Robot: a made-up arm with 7 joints.
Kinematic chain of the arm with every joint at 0, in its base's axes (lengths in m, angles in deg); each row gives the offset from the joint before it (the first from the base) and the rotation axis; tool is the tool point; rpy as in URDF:
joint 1: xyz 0 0 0.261 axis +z
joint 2: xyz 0 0 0 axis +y
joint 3: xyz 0 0 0.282 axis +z
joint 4: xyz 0.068 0 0 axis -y
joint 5: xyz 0.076 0 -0.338 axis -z
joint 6: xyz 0 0 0 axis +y
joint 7: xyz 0.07 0 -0.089 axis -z
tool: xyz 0 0 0 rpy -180 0 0
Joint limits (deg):
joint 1: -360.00..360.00
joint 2: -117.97..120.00
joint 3: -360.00..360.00
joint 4: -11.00..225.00
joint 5: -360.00..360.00
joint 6: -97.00..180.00
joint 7: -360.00..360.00
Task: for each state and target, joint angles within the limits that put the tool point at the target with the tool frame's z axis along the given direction. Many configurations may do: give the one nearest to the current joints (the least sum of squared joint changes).
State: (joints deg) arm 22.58 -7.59 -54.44 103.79 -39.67 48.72 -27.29
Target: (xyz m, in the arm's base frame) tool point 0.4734 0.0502 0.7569 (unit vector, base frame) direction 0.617 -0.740 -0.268
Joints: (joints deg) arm 46.83 8.85 -41.29 121.71 -54.75 70.11 -27.29
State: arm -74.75 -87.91 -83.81 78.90 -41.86 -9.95 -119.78
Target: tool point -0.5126 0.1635 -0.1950 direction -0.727 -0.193 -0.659
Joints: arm -54.85 -117.66 -128.38 115.02 -29.91 -8.70 -119.78
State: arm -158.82 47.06 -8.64 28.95 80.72 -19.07 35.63
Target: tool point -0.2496 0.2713 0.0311 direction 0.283 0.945 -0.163
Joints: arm -173.73 74.72 -30.71 57.00 95.19 -49.08 35.63
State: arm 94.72 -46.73 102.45 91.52 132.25 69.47 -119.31
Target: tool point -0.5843 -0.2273 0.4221 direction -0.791 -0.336 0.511
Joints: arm 70.54 -42.12 112.91 91.63 192.47 50.23 -119.31
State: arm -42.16 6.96 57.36 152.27 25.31 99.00 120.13
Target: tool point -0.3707 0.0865 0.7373 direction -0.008 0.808 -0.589
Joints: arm -19.64 -28.62 78.40 200.51 55.36 125.60 120.13
